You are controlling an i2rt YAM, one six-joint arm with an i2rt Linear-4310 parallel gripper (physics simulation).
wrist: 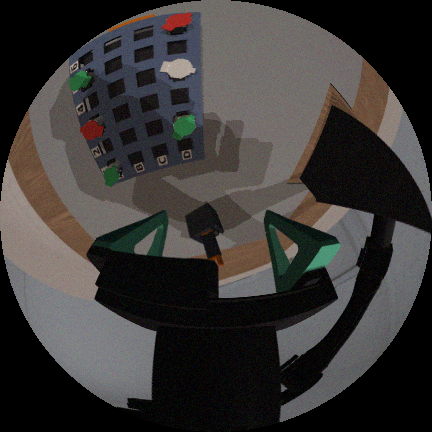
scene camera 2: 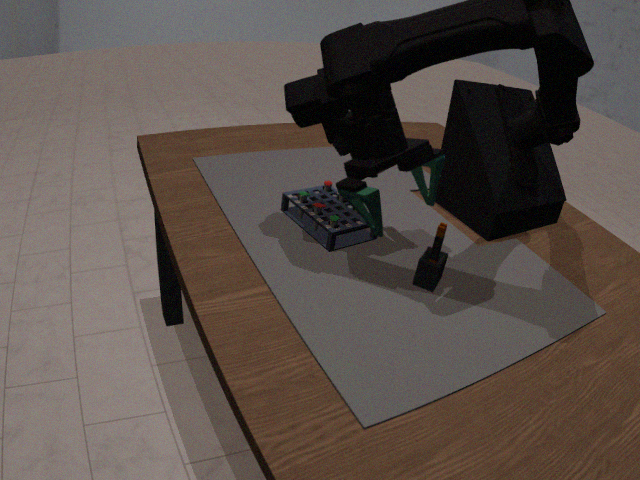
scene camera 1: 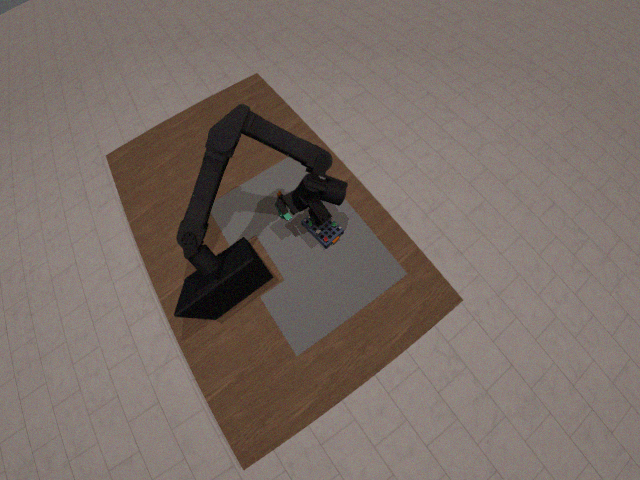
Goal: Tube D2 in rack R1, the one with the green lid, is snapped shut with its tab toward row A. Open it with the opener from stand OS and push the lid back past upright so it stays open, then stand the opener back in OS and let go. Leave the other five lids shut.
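Places are measured from the arm's base along level axes (x ahead, y left, z up), in metres.
Pixels of known places: gripper, fingertip midpoint: (wrist: 215,215) (scene camera 2: 406,220) (scene camera 1: 291,210); arm's base, link origin: (wrist: 385,204) (scene camera 2: 516,136) (scene camera 1: 213,271).
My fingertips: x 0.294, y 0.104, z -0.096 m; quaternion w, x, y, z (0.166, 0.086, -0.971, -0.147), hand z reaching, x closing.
Observation:
Ahead of a thing's pixels: the offset from my fingertips to its top centre. Level surfaces: height alone.
The black opener {dz +0.029, dx -0.008, dy +0.067 m} (scene camera 1: 279,194) (scene camera 2: 438,240) (wrist: 212,246) with an orange tip stands in its small black stand OS {dz -0.016, dx -0.008, dy +0.067 m} (scene camera 2: 430,271) (wrist: 203,220). My gripper (scene camera 2: 405,219) (wrist: 215,215) is open and empty. Its green fingers are spread wide above the mat; in the wrist view the opener shows between them, farther off and apart from them. Blue rack R1 {dz -0.014, dx +0.069, dy -0.101 m} (scene camera 1: 315,238) (scene camera 2: 353,238) (wrist: 197,102) holds the tubes. The green lid of D2 {dz -0.014, dx +0.033, dy -0.075 m} (scene camera 1: 310,222) (wrist: 184,125) looks shut, its small tab toward row A. In scene camera 2 a finger hides D2.
The other lids in the rack are white {dz -0.014, dx +0.042, dy -0.113 m} (wrist: 178,68), red (wrist: 178,22) {dz -0.014, dx +0.093, dy -0.081 m} (wrist: 92,129) and green (wrist: 80,80) {dz -0.014, dx +0.085, dy -0.043 m} (wrist: 111,175); they look shut. The grey mat {dz -0.056 m} (scene camera 1: 336,289) (scene camera 2: 361,351) lies on the wooden table {dz -0.058 m} (scene camera 1: 413,294) (scene camera 2: 232,310). The black arm base (scene camera 1: 227,284) (scene camera 2: 491,180) stands beside the mat.

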